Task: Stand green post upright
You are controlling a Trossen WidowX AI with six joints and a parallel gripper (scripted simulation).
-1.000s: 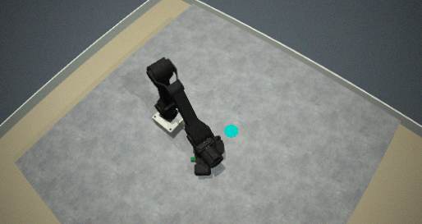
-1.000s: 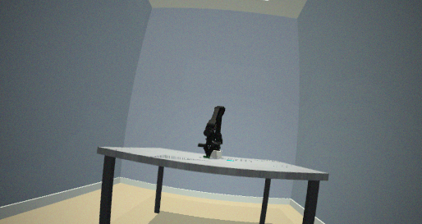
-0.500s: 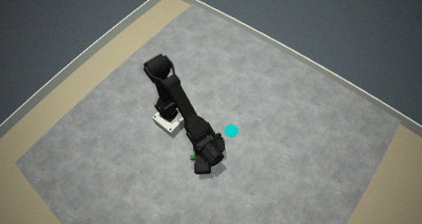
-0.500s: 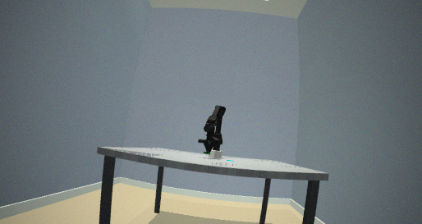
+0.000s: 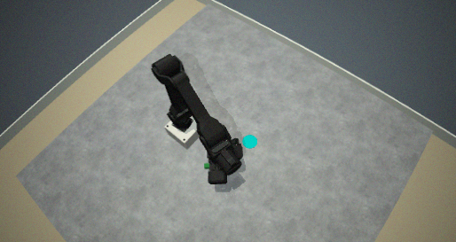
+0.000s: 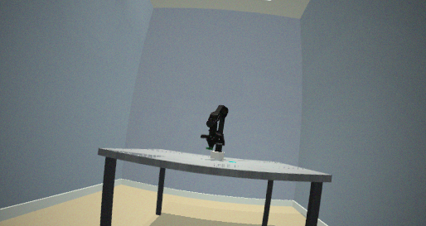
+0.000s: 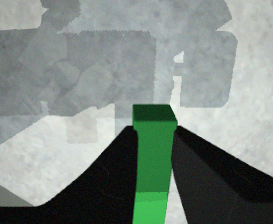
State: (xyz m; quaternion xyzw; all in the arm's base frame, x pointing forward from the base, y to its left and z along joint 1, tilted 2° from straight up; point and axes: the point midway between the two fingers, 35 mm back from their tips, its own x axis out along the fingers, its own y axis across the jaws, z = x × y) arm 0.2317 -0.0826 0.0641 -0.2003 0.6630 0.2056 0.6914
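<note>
Right now my gripper tip is 3 cm short of the cyan circle, 17 cm to the right of it and 9 cm above it. From my gripper tip the other things lie so: green post 2 cm behind, 1 cm to the right.
</note>
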